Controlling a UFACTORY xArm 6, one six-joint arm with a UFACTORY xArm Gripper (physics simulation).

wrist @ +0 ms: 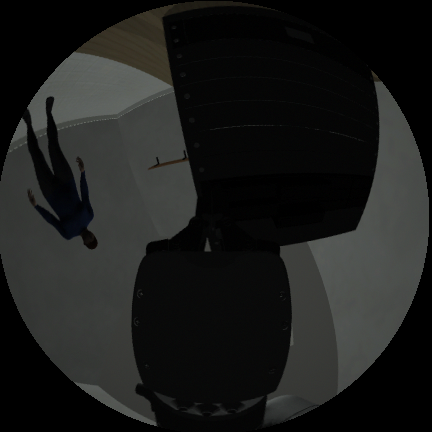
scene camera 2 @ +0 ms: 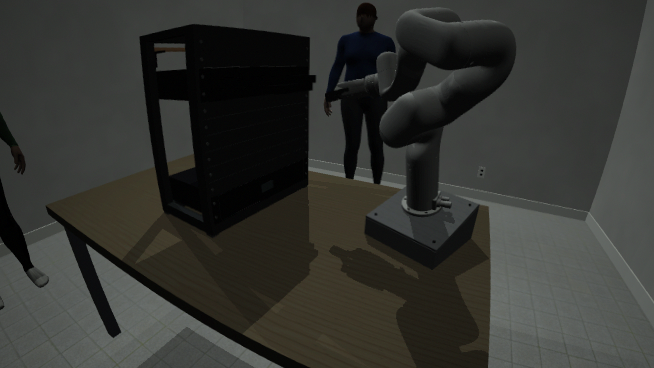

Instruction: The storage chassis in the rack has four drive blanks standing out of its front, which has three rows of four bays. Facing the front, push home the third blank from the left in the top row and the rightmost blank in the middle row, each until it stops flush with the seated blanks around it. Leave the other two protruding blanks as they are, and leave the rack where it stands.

Labels:
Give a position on a black rack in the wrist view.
At 288,184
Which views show the black rack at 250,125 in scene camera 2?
The wrist view and scene camera 2: all of them.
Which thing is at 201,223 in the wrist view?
My gripper.

